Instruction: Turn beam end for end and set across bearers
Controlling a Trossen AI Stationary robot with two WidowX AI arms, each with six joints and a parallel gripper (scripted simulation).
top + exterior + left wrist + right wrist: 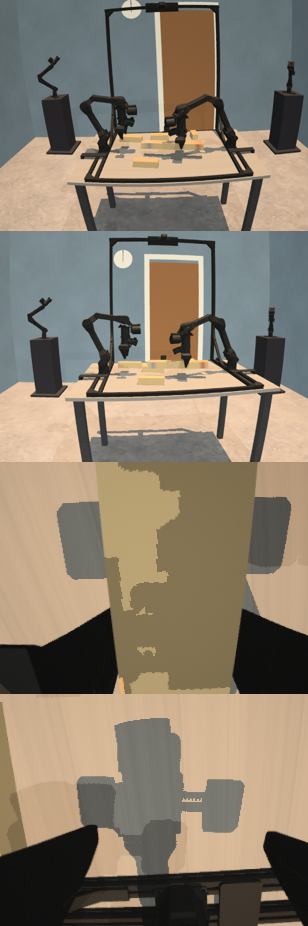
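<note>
Right now my left hand is 10 mm past the beam, 50 mm to the left of it and 20 mm above it.
</note>
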